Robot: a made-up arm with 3 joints. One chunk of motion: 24 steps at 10 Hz.
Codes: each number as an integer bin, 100 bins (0 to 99) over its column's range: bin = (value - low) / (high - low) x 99, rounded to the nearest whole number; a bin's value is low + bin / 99 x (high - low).
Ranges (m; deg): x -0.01..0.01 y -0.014..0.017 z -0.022..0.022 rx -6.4..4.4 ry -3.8..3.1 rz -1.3..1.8
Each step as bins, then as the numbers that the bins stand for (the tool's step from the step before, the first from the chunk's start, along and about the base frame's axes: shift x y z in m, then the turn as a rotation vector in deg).
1 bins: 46 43 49 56 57 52
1 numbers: -0.00071 -0.00054 -0.00022 -0.291 0.173 0.328
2 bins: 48 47 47 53 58 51
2 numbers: -0.00030 0.00072 -0.00111 -0.618 0.242 0.297
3 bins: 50 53 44 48 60 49
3 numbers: 0.00010 0.00260 -0.00244 -1.164 0.382 0.234
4 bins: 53 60 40 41 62 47
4 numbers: 0.00071 0.00479 -0.00422 -1.927 0.521 0.172
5 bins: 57 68 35 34 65 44
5 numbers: 0.00152 0.00729 -0.00644 -2.691 0.730 0.078
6 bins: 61 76 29 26 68 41
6 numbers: 0.00232 0.00980 -0.00911 -3.564 0.939 -0.016
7 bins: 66 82 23 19 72 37
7 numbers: 0.00333 0.01168 -0.01178 -4.327 1.218 -0.141
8 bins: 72 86 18 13 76 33
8 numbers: 0.00455 0.01293 -0.01400 -4.982 1.497 -0.267
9 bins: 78 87 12 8 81 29
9 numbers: 0.00576 0.01324 -0.01667 -5.527 1.845 -0.392
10 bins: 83 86 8 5 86 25
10 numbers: 0.00677 0.01293 -0.01844 -5.855 2.194 -0.517
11 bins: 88 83 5 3 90 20
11 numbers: 0.00778 0.01199 -0.01978 -6.073 2.473 -0.674
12 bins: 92 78 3 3 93 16
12 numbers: 0.00859 0.01042 -0.02067 -6.073 2.682 -0.799
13 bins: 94 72 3 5 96 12
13 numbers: 0.00899 0.00855 -0.02067 -5.855 2.891 -0.924
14 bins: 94 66 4 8 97 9
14 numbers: 0.00899 0.00667 -0.02022 -5.527 2.961 -1.018
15 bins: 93 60 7 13 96 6
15 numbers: 0.00879 0.00479 -0.01889 -4.982 2.891 -1.112
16 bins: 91 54 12 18 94 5
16 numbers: 0.00838 0.00291 -0.01667 -4.436 2.752 -1.143
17 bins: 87 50 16 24 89 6
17 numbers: 0.00758 0.00166 -0.01489 -3.782 2.403 -1.112
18 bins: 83 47 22 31 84 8
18 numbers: 0.00677 0.00072 -0.01222 -3.018 2.055 -1.049
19 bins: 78 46 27 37 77 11
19 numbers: 0.00576 0.00040 -0.01000 -2.364 1.567 -0.956
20 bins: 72 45 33 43 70 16
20 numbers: 0.00455 0.00009 -0.00733 -1.709 1.079 -0.799
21 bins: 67 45 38 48 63 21
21 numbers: 0.00354 0.00009 -0.00511 -1.164 0.591 -0.642
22 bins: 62 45 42 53 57 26
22 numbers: 0.00253 0.00009 -0.00333 -0.618 0.173 -0.486
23 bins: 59 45 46 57 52 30
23 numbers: 0.00192 0.00009 -0.00156 -0.182 -0.176 -0.361
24 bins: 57 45 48 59 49 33
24 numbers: 0.00152 0.00009 -0.00067 0.036 -0.385 -0.267
